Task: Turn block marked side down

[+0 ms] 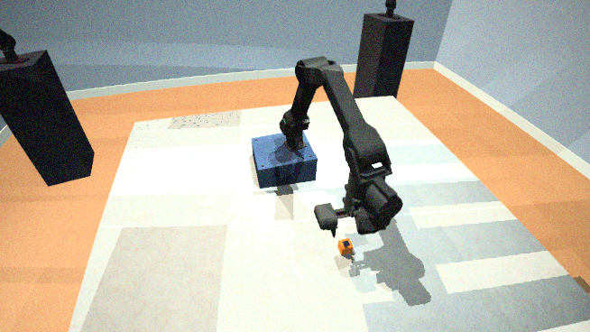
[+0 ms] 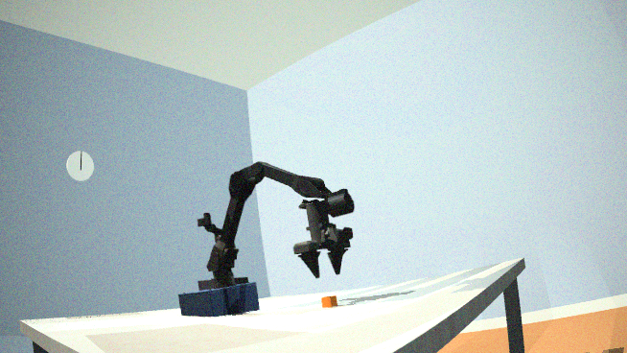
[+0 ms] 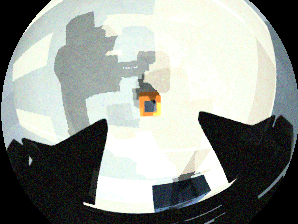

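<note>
Now: gripper tip 1 cm past the orange block and 6 cm above it.
</note>
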